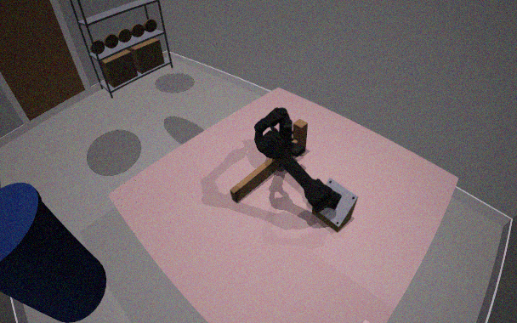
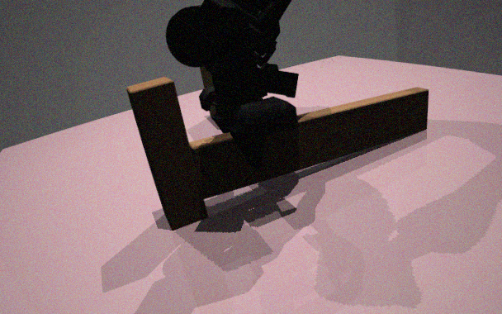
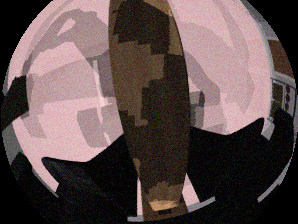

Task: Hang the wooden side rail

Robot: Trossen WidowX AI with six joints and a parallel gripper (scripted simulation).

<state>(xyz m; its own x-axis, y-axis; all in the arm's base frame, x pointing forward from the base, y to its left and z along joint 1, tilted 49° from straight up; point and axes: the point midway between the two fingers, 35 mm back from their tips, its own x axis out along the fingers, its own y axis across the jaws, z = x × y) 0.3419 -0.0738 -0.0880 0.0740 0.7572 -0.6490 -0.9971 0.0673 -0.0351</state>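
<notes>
The headboard post lies 100 mm to the right of my gripper tip and 40 mm above it.
</notes>
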